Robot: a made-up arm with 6 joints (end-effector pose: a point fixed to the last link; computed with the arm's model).
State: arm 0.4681 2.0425 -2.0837 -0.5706 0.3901 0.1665
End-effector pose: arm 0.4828 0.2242 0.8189 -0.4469 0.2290 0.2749
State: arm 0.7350 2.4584 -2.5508 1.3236 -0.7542 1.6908
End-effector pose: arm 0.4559 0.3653 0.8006 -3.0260 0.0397 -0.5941
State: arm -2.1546 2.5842 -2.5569 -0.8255 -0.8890 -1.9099
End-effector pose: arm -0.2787 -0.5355 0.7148 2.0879 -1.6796 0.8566
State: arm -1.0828 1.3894 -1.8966 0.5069 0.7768 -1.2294
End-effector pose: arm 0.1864 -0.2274 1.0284 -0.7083 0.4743 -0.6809
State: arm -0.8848 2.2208 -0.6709 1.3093 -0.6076 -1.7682
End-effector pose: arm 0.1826 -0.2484 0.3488 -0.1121 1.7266 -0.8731
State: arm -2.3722 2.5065 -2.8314 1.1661 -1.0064 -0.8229
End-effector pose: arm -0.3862 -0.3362 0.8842 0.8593 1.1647 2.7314
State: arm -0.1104 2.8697 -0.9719 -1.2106 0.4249 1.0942
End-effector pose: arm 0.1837 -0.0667 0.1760 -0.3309 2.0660 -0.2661
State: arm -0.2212 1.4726 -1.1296 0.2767 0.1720 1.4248
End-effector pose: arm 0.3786 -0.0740 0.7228 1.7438 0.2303 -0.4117
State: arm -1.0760 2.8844 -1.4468 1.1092 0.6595 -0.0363
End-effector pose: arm 0.2306 -0.3081 0.1861 2.1349 1.0167 -0.9176
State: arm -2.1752 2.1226 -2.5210 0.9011 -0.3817 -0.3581
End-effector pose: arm -0.2606 -0.3852 0.9905 -0.4245 -1.0391 -2.0594
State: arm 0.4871 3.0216 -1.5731 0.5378 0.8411 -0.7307
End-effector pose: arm 0.2808 0.1966 0.1473 -0.3394 2.1379 0.8924
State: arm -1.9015 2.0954 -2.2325 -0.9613 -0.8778 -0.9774
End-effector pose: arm -0.1014 -0.4902 0.8809 -2.2617 0.9392 -1.3017
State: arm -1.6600 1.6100 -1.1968 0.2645 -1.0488 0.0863
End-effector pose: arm -0.0288 -0.3995 0.7844 -0.3113 -0.7418 -1.7092
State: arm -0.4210 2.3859 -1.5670 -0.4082 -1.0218 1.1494
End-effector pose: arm 0.5043 -0.2025 0.5081 0.8250 -0.1669 0.0741
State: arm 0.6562 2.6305 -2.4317 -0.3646 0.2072 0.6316
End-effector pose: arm 0.5101 0.3784 0.6044 0.1310 0.4509 0.5413
